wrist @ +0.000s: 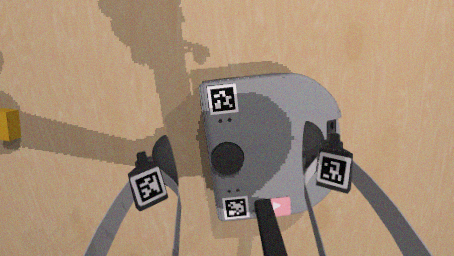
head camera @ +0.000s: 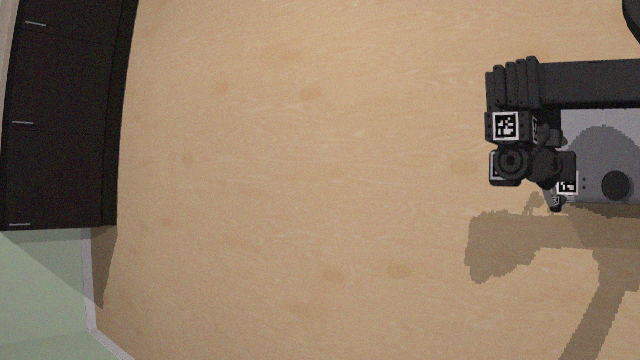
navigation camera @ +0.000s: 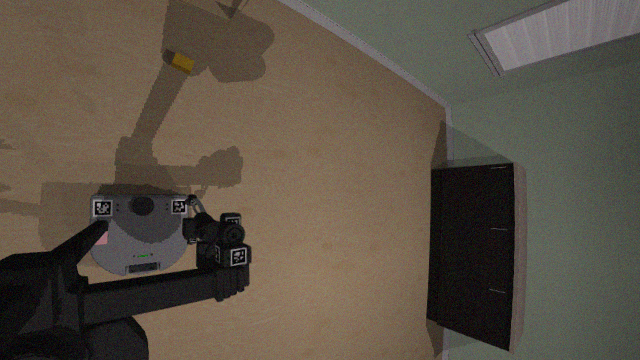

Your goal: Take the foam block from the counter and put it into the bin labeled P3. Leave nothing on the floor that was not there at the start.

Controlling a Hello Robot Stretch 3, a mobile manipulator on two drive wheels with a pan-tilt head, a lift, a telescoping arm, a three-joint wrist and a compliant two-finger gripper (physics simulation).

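Pixels of known places: robot's base, origin of the base link: [head camera: 613, 184] [navigation camera: 143, 205].
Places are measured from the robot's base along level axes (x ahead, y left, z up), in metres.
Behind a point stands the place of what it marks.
Observation:
A yellow block [navigation camera: 182, 63] {x 0.679, y -0.121, z 0.046 m} [wrist: 9, 125], apparently the foam block, lies on the floor, beyond the base's flat edge in the navigation view and at the left edge in the wrist view. My gripper [wrist: 237, 147] {x -0.021, y -0.125, z 0.463 m} [navigation camera: 192, 220] {x -0.021, y -0.125, z 0.463 m} is open, its fingers wide apart with no object between them. It is folded back above my base, away from the block. The bin labeled P3 does not show in these views. A dark cabinet with drawer handles [head camera: 60, 125] {x -0.298, y -2.692, z 0.479 m} [navigation camera: 472, 250] {x -0.546, y -2.679, z 0.494 m}, possibly the counter, stands against the wall; its top shows as a pale strip in the navigation view.
My grey base [navigation camera: 150, 255] {x -0.191, y -0.026, z 0.159 m} [wrist: 305, 105] stands on the wooden floor [head camera: 280, 190] {x 0.049, y -1.231, z 0.001 m}. The retracted arm [head camera: 590, 82] {x -0.102, y -0.048, z 0.821 m} [navigation camera: 150, 292] {x -0.094, y -0.006, z 0.821 m} lies beside it. Green walls with pale skirting meet in a corner near the cabinet. A white framed panel [navigation camera: 560, 40] {x 1.302, y -2.501, z 1.321 m} is on the wall. Dark shadows lie around the base.

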